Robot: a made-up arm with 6 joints. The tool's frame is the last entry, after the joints.
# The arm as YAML. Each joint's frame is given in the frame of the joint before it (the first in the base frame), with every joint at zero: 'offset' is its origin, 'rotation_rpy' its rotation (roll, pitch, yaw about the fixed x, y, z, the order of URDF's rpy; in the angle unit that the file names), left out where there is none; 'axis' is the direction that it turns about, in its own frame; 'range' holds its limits. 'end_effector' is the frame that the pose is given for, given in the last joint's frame.
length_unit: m
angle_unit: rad
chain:
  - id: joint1
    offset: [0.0, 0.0, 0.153]
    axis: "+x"
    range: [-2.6, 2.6]
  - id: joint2
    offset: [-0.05, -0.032, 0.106]
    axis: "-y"
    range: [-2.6, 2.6]
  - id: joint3
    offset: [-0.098, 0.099, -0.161]
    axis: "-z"
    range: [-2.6, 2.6]
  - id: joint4
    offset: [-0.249, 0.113, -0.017]
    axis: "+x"
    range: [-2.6, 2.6]
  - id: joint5
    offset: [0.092, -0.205, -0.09]
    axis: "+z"
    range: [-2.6, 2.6]
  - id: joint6
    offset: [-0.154, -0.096, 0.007]
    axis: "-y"
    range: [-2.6, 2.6]
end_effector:
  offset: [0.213, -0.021, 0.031]
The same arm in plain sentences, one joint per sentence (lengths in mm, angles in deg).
The arm has six revolute joints in a row. What follows holds with every joint at zero, and every direction is one of the base frame's.
The first joint is mounted 153 mm along +z from the base frame's origin and turns about +x, from -148.97 to 148.97 deg.
The second joint is mounted 50 mm along -x and 32 mm along -y and 106 mm along +z from the first joint and turns about -y, from -148.97 to 148.97 deg.
The third joint is mounted 98 mm along -x and 99 mm along +y and 161 mm along -z from the second joint and turns about -z, from -148.97 to 148.97 deg.
The fourth joint is mounted 249 mm along -x and 113 mm along +y and 17 mm along -z from the third joint and turns about +x, from -148.97 to 148.97 deg.
The fifth joint is mounted 92 mm along +x and 205 mm along -y and 90 mm along -z from the fourth joint and turns about +z, from -148.97 to 148.97 deg.
The sixth joint is mounted 154 mm along -x and 96 mm along -y and 7 mm along +z from the fifth joint and turns about -y, from -148.97 to 148.97 deg.
The tool frame, which is the frame that the pose is given for, is mounted 213 mm along +x and 21 mm along -y and 31 mm along +z from the sixth joint; its axes are parallel to the base frame's.

